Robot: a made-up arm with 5 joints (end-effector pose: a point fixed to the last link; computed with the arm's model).
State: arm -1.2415 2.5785 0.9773 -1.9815 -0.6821
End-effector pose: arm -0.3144 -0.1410 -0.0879 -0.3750 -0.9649 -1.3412
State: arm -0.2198 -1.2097 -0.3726 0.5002 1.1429
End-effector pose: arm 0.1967 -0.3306 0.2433 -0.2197 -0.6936 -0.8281
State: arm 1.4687 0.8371 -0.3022 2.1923 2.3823
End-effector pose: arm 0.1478 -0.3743 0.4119 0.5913 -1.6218 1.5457
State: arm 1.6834 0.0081 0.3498 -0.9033 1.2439
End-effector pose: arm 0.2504 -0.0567 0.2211 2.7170 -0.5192 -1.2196
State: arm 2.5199 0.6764 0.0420 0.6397 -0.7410
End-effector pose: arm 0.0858 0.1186 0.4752 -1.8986 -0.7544 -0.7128
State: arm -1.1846 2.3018 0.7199 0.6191 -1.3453
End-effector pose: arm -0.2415 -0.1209 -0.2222 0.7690 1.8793 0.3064
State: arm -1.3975 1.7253 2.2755 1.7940 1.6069
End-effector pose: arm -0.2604 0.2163 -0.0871 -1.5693 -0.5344 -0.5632
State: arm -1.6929 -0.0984 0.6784 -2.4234 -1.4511
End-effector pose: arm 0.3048 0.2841 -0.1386 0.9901 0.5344 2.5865
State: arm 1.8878 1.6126 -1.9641 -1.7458 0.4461
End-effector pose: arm -0.1719 -0.0872 0.5303 -0.7946 -0.4098 0.1088
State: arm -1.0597 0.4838 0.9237 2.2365 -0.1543
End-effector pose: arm 0.0897 0.1102 -0.1792 -0.0976 0.1292 -1.8250
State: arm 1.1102 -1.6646 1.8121 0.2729 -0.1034
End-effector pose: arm 0.2040 0.1526 0.3215 -1.7045 -2.3847 -0.6667
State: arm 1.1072 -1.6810 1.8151 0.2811 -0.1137
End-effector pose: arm 0.1997 0.1528 0.3234 -1.6742 -2.4062 -0.6655
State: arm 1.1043 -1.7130 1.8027 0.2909 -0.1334
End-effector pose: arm 0.1896 0.1535 0.3274 -1.6117 -2.4392 -0.6398
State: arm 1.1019 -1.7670 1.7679 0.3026 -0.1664
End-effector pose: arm 0.1714 0.1542 0.3343 -1.5042 -2.4866 -0.5769
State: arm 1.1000 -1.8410 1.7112 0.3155 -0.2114
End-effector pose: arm 0.1461 0.1535 0.3437 -1.3563 -2.5431 -0.4753
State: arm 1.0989 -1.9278 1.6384 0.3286 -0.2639
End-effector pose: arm 0.1173 0.1501 0.3544 -1.1838 -2.5997 -0.3421
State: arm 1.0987 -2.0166 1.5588 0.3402 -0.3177
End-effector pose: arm 0.0892 0.1441 0.3652 -1.0092 -2.6464 -0.1919
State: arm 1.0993 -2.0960 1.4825 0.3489 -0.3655
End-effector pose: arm 0.0656 0.1371 0.3748 -0.8552 -2.6775 -0.0455
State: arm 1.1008 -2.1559 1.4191 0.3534 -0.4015
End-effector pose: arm 0.0486 0.1311 0.3822 -0.7407 -2.6918 0.0764
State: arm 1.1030 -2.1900 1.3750 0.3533 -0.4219
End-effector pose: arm 0.0390 0.1276 0.3869 -0.6760 -2.6920 0.1578
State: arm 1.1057 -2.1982 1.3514 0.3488 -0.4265
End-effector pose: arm 0.0362 0.1270 0.3887 -0.6603 -2.6825 0.1946
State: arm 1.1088 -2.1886 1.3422 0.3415 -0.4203
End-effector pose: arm 0.0378 0.1284 0.3887 -0.6775 -2.6676 0.2002
